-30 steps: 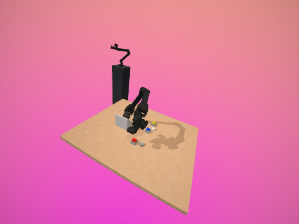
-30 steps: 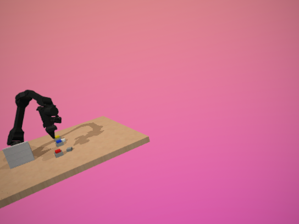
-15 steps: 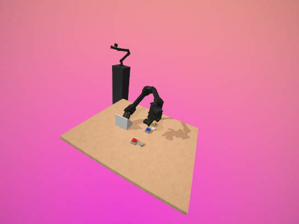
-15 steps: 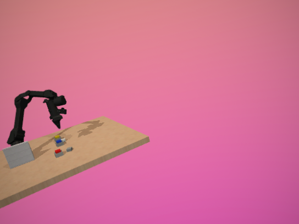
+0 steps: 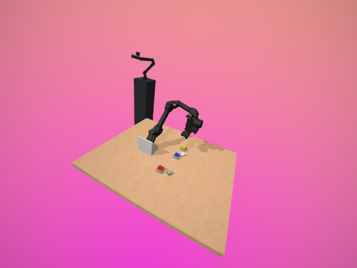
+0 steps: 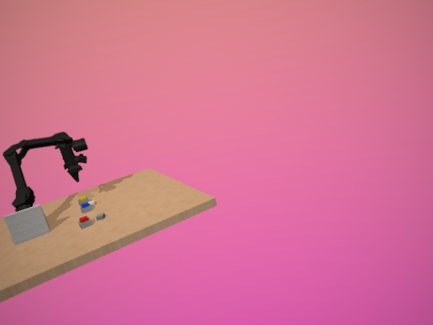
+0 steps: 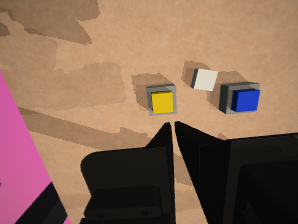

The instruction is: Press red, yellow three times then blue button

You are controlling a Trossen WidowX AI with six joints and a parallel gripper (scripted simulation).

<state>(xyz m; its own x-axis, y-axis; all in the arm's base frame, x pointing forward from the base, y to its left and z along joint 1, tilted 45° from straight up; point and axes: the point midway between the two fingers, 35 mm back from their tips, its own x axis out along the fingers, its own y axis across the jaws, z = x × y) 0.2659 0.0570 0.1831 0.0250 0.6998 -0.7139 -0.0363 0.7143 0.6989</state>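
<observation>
Right now my gripper tip is 10 cm above the yellow button. From my gripper tip the other things lie so: blue button 1 cm behind, 13 cm to the right, 10 cm below; white block 2 cm ahead, 7 cm to the right, 12 cm below; grey block 2 cm ahead, 32 cm to the right, 12 cm below.
</observation>
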